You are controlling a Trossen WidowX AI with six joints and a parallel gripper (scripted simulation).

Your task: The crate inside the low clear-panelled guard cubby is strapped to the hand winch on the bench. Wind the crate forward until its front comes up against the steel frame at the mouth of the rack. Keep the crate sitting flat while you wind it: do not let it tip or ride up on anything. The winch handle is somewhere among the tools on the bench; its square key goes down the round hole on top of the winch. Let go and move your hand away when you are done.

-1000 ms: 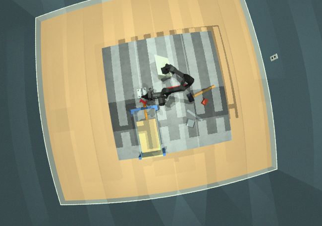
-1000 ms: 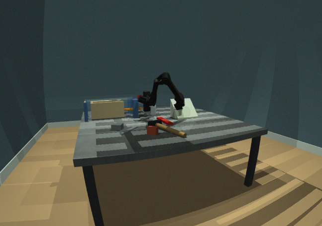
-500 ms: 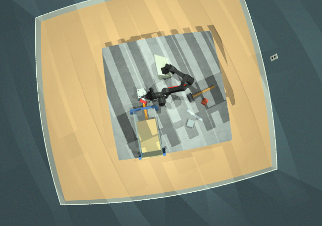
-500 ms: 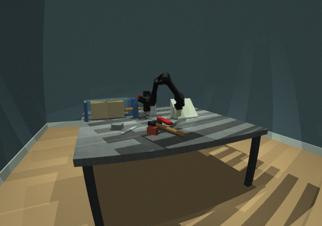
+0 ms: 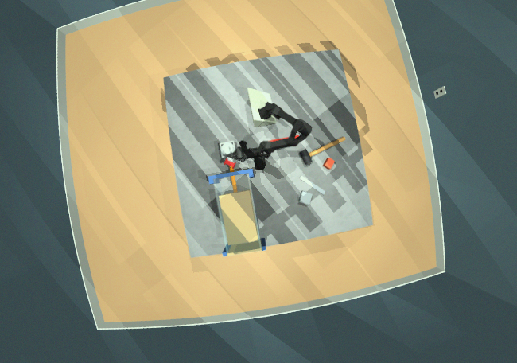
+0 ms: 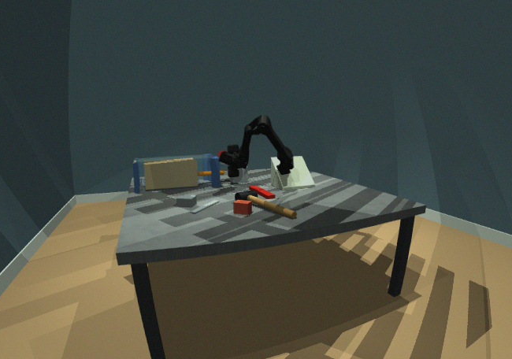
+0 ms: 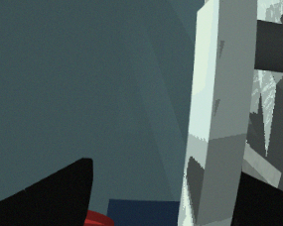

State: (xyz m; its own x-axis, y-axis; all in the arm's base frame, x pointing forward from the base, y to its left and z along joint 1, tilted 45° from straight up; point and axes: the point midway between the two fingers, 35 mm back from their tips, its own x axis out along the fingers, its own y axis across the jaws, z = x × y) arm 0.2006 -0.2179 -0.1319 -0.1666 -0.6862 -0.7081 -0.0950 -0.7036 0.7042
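Right now my gripper tip is 1 cm to the right of the winch handle, 1 cm short of it and 1 cm above it. Round my gripper tip: clear-panelled cubby 35 cm ahead, 4 cm to the right, 2 cm below; grey winch 10 cm below, 7 cm behind, 1 cm to the left; red spool-shaped handle grip 5 cm ahead, 2 cm above, 1 cm to the left.
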